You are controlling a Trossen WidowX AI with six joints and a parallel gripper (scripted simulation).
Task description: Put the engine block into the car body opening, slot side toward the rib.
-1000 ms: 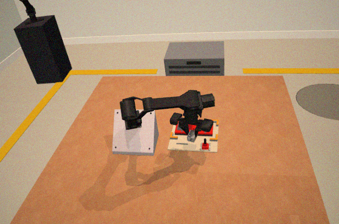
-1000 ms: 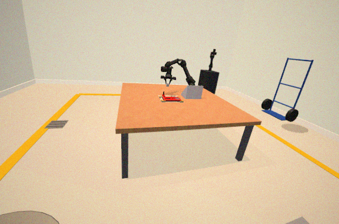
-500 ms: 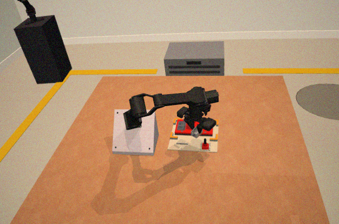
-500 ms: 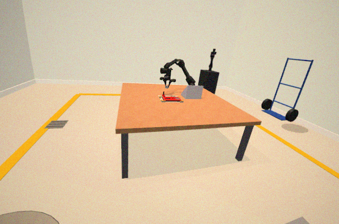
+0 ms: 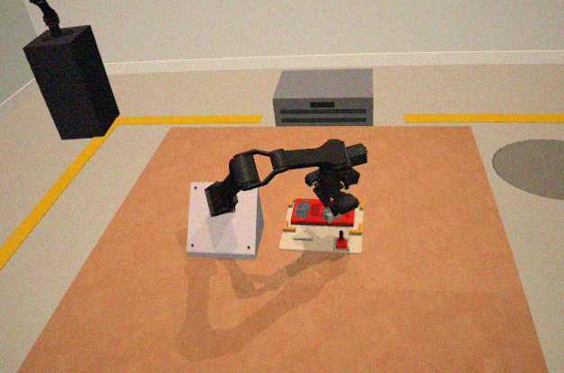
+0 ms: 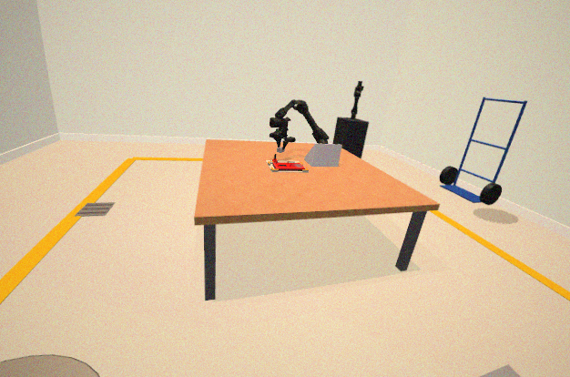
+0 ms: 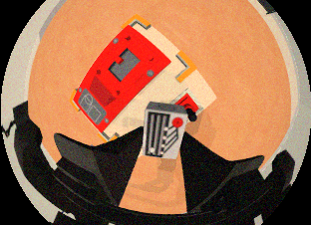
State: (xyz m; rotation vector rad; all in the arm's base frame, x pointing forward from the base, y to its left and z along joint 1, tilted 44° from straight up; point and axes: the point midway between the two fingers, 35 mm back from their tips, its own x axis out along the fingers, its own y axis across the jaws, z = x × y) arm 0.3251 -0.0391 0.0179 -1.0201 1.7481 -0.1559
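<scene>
The cream base board is 2 cm behind my gripper tip, 7 cm to the left of it and 10 cm below it. The rest, counted from my gripper tip: grey engine block 1 cm below.
</scene>
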